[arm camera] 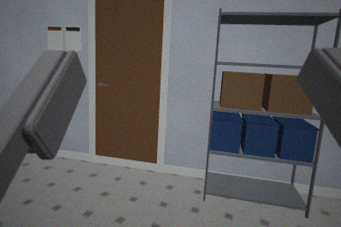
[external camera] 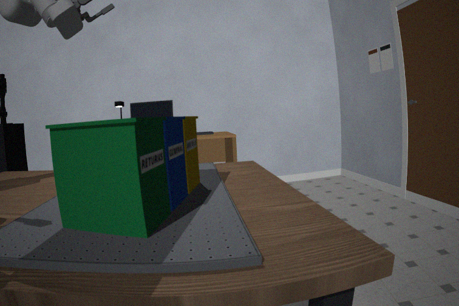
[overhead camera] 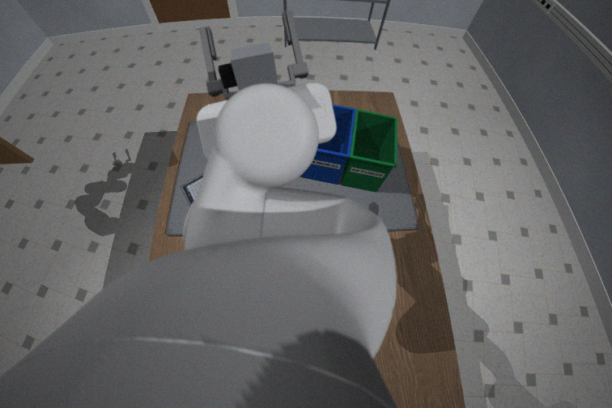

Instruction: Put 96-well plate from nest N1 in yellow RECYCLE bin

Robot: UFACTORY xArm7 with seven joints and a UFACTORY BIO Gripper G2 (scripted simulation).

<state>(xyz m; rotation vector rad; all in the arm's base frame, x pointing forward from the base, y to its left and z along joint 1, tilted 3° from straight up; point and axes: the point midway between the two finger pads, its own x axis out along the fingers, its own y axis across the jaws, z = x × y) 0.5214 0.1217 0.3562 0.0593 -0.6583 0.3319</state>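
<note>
Now: the clear 96-well plate 53 cm below my hand, 22 cm to the left of it and 3 cm behind it. The rest, counted from my hand: blue bin: 46 cm below, 15 cm to the right, 15 cm ahead; then green returns bin: 46 cm below, 28 cm to the right, 14 cm ahead; then yellow recycle bin: 46 cm below, 17 cm ahead, 2 cm to the right.
</note>
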